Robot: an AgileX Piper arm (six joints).
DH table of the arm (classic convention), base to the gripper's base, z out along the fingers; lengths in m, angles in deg. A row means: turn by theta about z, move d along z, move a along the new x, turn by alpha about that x. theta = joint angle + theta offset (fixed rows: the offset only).
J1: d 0.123  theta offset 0  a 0  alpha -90
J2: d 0  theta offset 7.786  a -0.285  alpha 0
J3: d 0  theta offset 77.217  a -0.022  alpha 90
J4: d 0.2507  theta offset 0  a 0  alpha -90
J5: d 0  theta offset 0  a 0  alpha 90
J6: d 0.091  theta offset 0  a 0  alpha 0
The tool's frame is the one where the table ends.
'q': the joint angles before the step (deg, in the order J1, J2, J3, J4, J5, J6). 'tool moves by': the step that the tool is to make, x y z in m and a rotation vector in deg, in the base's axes. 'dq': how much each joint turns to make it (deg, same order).
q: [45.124 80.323 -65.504 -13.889 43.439 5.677]
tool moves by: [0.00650 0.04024 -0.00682 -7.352 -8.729 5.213]
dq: [6.793 6.691 -4.228 -15.708 -1.157 6.552]
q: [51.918 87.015 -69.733 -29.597 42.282 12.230]
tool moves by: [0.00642 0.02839 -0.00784 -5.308 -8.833 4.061]
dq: [3.803 5.064 -2.314 -14.489 -1.642 5.933]
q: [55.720 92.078 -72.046 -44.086 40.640 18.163]
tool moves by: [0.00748 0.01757 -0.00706 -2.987 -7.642 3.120]
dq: [1.521 3.491 -0.820 -12.822 -2.239 6.051]
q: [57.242 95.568 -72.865 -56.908 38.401 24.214]
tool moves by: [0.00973 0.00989 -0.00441 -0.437 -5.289 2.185]
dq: [-0.219 2.409 -0.540 -9.826 -2.756 5.783]
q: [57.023 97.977 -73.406 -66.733 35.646 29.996]
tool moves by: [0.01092 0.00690 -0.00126 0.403 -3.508 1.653]
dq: [-0.913 2.010 -1.252 -6.836 -2.429 4.140]
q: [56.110 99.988 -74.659 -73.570 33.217 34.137]
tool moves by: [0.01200 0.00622 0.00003 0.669 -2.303 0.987]
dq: [-1.120 2.101 -2.090 -4.460 -1.861 2.722]
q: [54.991 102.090 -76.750 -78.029 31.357 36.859]
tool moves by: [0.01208 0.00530 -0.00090 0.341 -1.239 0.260]
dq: [-1.091 2.197 -2.466 -2.113 -1.108 1.032]
